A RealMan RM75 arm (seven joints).
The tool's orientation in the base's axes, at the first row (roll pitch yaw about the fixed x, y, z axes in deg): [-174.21, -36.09, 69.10]
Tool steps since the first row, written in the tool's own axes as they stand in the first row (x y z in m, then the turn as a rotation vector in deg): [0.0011, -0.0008, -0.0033, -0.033, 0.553, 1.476]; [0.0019, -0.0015, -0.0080, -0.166, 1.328, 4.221]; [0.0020, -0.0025, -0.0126, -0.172, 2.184, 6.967]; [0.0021, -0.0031, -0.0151, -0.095, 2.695, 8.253]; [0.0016, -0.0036, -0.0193, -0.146, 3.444, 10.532]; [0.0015, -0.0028, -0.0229, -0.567, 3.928, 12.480]
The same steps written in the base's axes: [-0.0008, -0.0009, 0.0034, 0.686, 0.671, -1.251]; [-0.0018, -0.0028, 0.0077, 1.699, 1.940, -3.600]; [-0.0032, -0.0051, 0.0115, 2.827, 3.281, -5.881]; [-0.0041, -0.0063, 0.0136, 3.482, 3.937, -6.911]; [-0.0052, -0.0090, 0.0168, 4.441, 5.004, -8.834]; [-0.0049, -0.0114, 0.0195, 5.004, 5.678, -10.688]
